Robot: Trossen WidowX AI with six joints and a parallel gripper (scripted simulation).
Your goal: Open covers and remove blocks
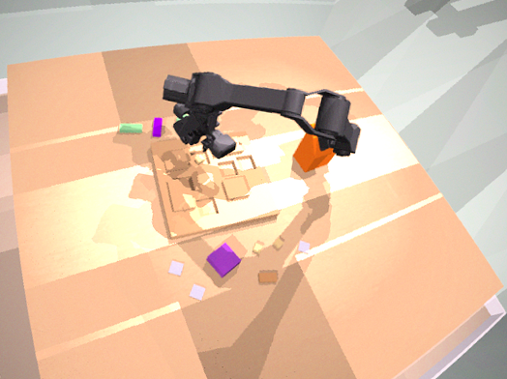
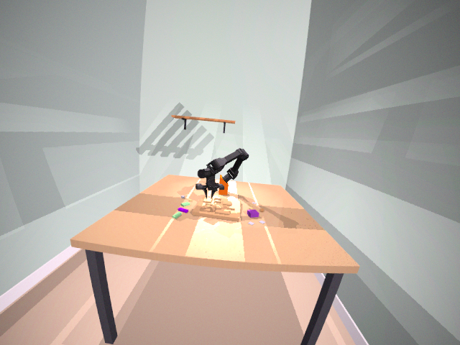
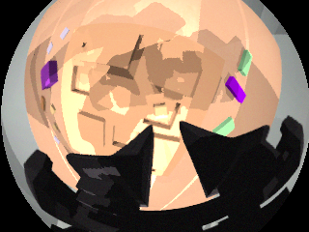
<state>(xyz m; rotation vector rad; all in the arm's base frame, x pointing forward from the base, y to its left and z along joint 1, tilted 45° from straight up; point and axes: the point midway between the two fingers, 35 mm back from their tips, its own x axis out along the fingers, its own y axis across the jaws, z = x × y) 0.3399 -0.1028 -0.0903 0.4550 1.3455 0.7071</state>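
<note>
The tan puzzle board lies 60 mm to the left of my gripper tip and 50 mm below it. Round my gripper tip: orange block 10 mm ahead, 380 mm to the left, 70 mm below; then purple block 60 mm ahead, 160 mm to the right, 60 mm below; then mint-green block 130 mm ahead, 190 mm to the right, 60 mm below.
</note>
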